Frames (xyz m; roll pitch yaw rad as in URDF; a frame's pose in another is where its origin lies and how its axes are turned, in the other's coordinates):
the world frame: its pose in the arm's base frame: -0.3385 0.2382 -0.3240 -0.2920 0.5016 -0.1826
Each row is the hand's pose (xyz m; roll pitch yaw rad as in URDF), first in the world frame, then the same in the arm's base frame.
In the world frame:
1: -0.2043 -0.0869 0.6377 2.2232 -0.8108 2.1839
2: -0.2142 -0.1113 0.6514 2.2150 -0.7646 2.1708
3: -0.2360 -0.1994 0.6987 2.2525 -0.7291 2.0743
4: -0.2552 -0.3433 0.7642 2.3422 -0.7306 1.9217
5: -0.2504 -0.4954 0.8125 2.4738 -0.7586 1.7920
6: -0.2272 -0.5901 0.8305 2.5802 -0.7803 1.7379
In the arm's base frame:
1: -0.1958 0.3139 0.3316 3.0188 -0.7169 1.5103
2: -0.1984 0.2946 0.3541 2.9796 -0.6775 1.5441
3: -0.1966 0.2223 0.4265 2.9726 -0.6035 1.5089
4: -0.1855 0.0993 0.5271 3.0167 -0.5316 1.4044
5: -0.1627 -0.0389 0.6037 3.1126 -0.4955 1.2981
6: -0.1372 -0.1305 0.6316 -3.0782 -0.4901 1.2480

